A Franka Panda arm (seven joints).
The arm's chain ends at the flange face. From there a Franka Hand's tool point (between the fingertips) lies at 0.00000 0.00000 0.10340 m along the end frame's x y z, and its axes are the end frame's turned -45 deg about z.
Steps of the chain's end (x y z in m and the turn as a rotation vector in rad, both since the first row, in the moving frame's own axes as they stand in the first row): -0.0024 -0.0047 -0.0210 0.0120 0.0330 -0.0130; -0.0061 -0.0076 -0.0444 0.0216 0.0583 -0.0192; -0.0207 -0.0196 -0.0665 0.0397 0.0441 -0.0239; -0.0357 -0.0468 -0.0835 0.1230 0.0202 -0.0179; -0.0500 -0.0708 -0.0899 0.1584 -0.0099 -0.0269; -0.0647 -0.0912 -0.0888 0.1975 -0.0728 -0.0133
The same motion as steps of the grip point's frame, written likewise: 0.0049 -0.0035 -0.0211 -0.0148 0.0318 -0.0130; 0.0069 -0.0071 -0.0446 -0.0260 0.0565 -0.0192; 0.0053 -0.0282 -0.0667 -0.0031 0.0593 -0.0239; 0.0182 -0.0659 -0.0843 0.0727 0.1013 -0.0179; 0.0254 -0.0978 -0.0912 0.1190 0.1050 -0.0269; 0.0277 -0.1299 -0.0911 0.1911 0.0882 -0.0133
